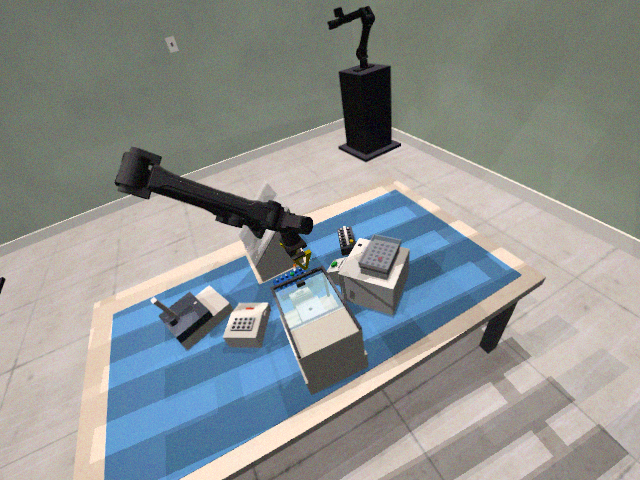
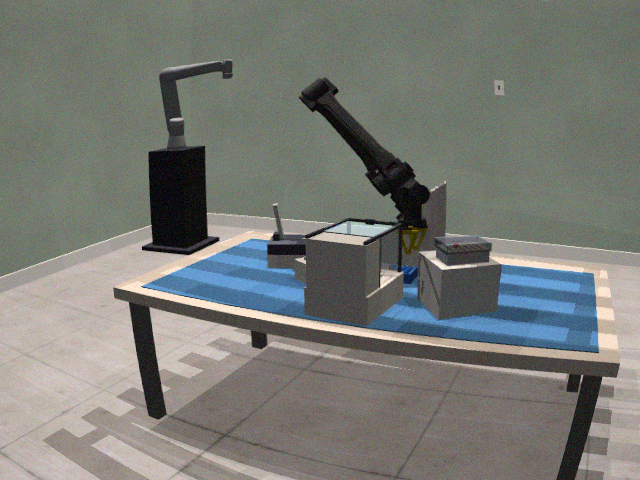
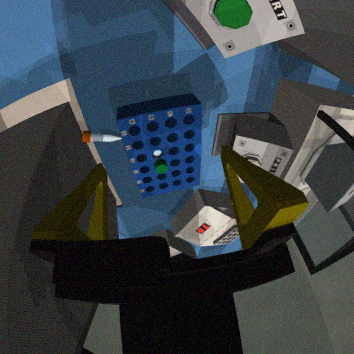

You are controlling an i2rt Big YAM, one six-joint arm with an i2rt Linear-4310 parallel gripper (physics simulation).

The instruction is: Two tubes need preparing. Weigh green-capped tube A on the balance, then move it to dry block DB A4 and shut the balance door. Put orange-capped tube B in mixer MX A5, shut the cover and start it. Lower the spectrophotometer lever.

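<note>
My gripper (image 1: 303,262) (image 2: 411,250) (image 3: 161,158) is open and empty above the blue rack (image 2: 409,273) (image 3: 194,102). Green-capped tube A (image 3: 161,167) stands in a rack hole. Orange-capped tube B (image 3: 102,137) lies on its side beside the rack's edge, its tip toward the rack. The balance (image 1: 333,330) (image 2: 336,279) is the glass-topped box; its door position is unclear. The dry block (image 1: 245,330) (image 3: 200,227) has a red display. The spectrophotometer (image 1: 193,320) (image 2: 285,248) has its lever (image 1: 164,304) (image 2: 278,219) raised. A START button (image 1: 333,264) (image 3: 232,12) is green.
A pale box (image 1: 374,284) (image 2: 460,286) carries a grey block (image 1: 379,255) (image 2: 462,250) with a clear cover. A wedge-shaped device (image 1: 271,260) with an upright panel (image 2: 436,214) is close beside the gripper. A small dark rack (image 1: 345,240) stands behind the START panel.
</note>
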